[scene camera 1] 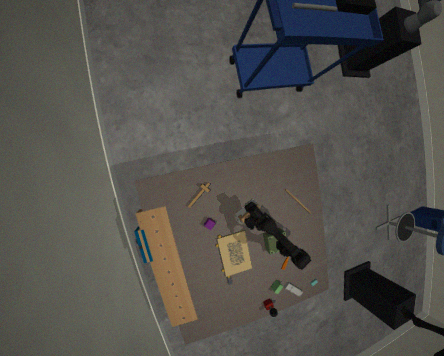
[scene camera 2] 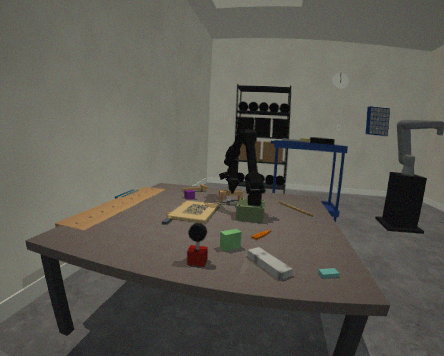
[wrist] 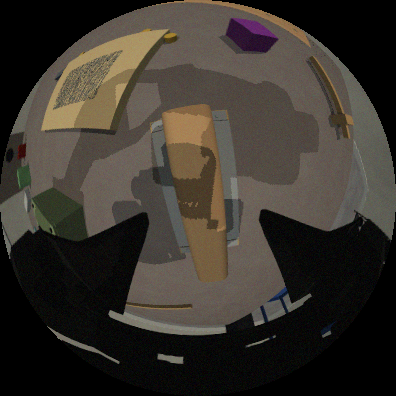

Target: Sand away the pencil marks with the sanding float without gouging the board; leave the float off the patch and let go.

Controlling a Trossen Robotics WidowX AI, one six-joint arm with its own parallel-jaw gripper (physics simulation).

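Seen in the pictures: gripper, fingertip midpoint: (scene camera 2: 230, 191) (wrist: 205, 217); arm's base at its link origin: (scene camera 1: 280, 244) (scene camera 2: 254, 203).
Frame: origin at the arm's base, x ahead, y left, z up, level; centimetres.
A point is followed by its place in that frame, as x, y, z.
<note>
The sanding float (scene camera 1: 244, 216) {23.8, -25.9, -0.9} (scene camera 2: 223, 196) {23.5, -22.4, -3.9} (wrist: 192, 130) {24.5, -24.0, -0.6}, a grey plate with a long wooden handle on top, lies on the table beside the board. My gripper (wrist: 205, 217) {19.3, -27.0, -1.5} is open and empty above the float, its black fingers on either side of the handle's lower half in the wrist view. The pale yellow board (scene camera 1: 223, 250) {40.1, -2.9, -6.3} (scene camera 2: 180, 213) {36.3, 12.1, -6.3} (wrist: 136, 62) {33.3, -12.4, -6.3} lies flat, with a dark scribbled patch of pencil marks (scene camera 1: 236, 253) {31.3, 1.6, -6.3} (scene camera 2: 196, 209) {31.3, 2.2, -6.3} (wrist: 87, 80) {31.0, -2.9, -6.3} on it. The arm partly hides the float in scene camera 1.
A purple block (scene camera 1: 210, 223) {46.3, -25.1, -3.1} (scene camera 2: 189, 194) {45.7, -21.6, -4.9} (wrist: 250, 35) and a wooden cross-shaped piece (scene camera 1: 197, 196) {51.7, -43.7, -5.2} (wrist: 327, 90) {50.6, -43.2, -6.6} lie beyond the board and float. A dark green block (scene camera 1: 271, 243) {7.0, -2.7, 0.0} (scene camera 2: 250, 212) {1.2, 5.4, -3.1} (wrist: 60, 212) {9.2, -6.1, -3.3} stands at the arm's foot. A thin stick (scene camera 1: 298, 201) {-21.6, -26.1, -6.9} (scene camera 2: 296, 208) {-22.9, -24.1, -7.0} lies farther right.
</note>
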